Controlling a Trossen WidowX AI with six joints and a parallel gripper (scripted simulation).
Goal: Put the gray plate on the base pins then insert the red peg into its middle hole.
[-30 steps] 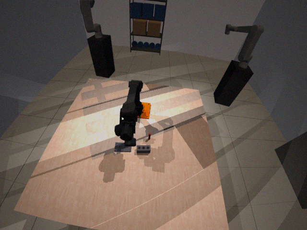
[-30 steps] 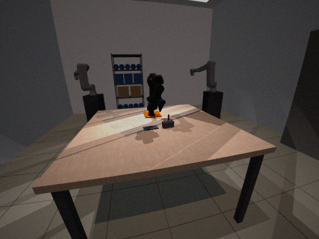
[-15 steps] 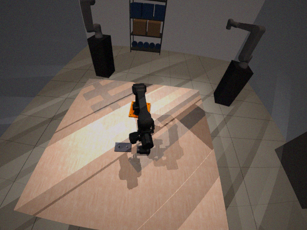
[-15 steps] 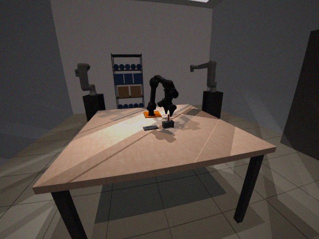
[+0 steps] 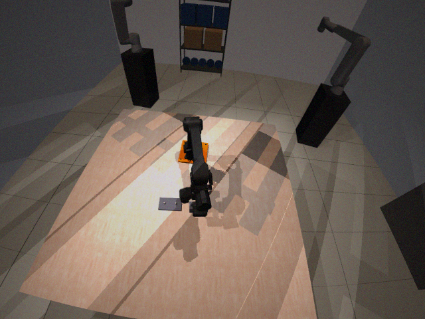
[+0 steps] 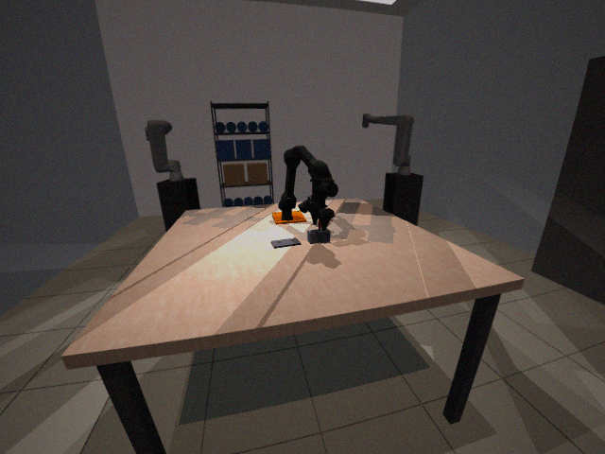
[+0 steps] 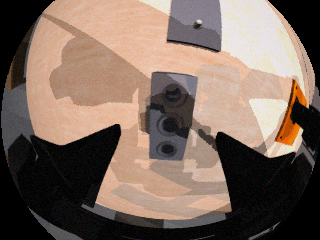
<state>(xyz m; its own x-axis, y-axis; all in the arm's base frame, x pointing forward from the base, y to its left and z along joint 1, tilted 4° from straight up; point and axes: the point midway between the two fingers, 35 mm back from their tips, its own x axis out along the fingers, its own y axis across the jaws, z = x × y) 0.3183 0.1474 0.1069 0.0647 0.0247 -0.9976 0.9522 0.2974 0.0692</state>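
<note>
Right now the gray plate is 30 mm below my gripper tip. Also, from my gripper tip: red peg (110 mm behind, 20 mm to the left, 20 mm below); gray base (150 mm to the right, 50 mm below, 20 mm ahead).
</note>
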